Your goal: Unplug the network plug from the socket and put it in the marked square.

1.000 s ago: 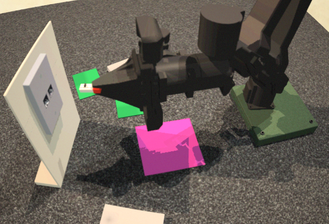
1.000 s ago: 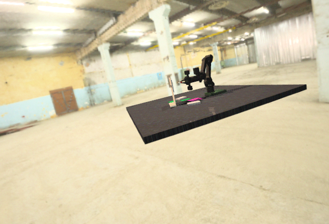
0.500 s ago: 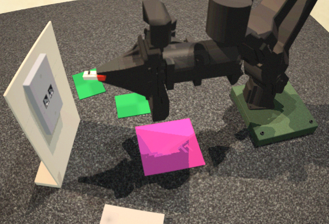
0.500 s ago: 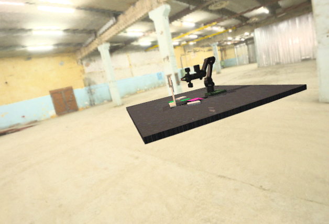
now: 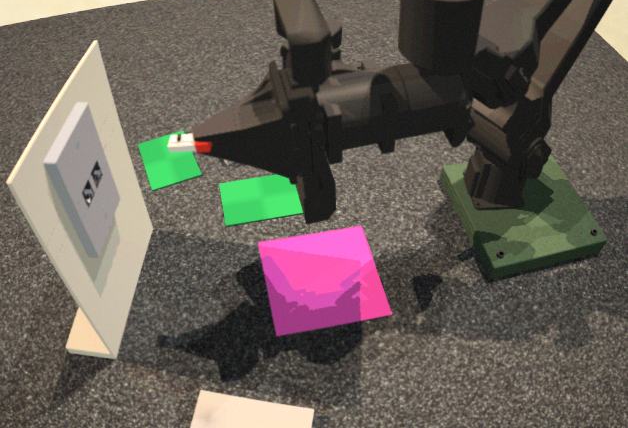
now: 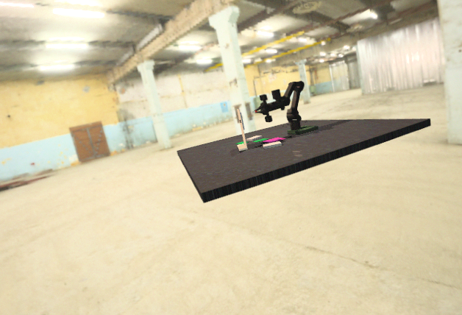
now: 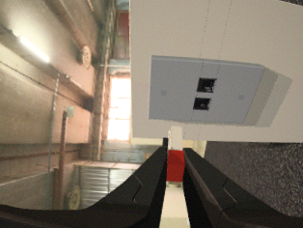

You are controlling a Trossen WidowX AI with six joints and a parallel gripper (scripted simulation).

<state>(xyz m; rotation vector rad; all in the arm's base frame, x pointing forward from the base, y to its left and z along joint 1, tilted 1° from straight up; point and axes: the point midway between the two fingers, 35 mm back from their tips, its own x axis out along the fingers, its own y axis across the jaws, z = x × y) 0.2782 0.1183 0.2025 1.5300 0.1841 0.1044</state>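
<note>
The magenta square lies 10 cm behind my gripper tip, 2 cm to the right of it and 22 cm below it. Also, from my gripper tip: network plug right at my gripper tip; socket plate 11 cm ahead, 1 cm to the right, 10 cm below.
</note>
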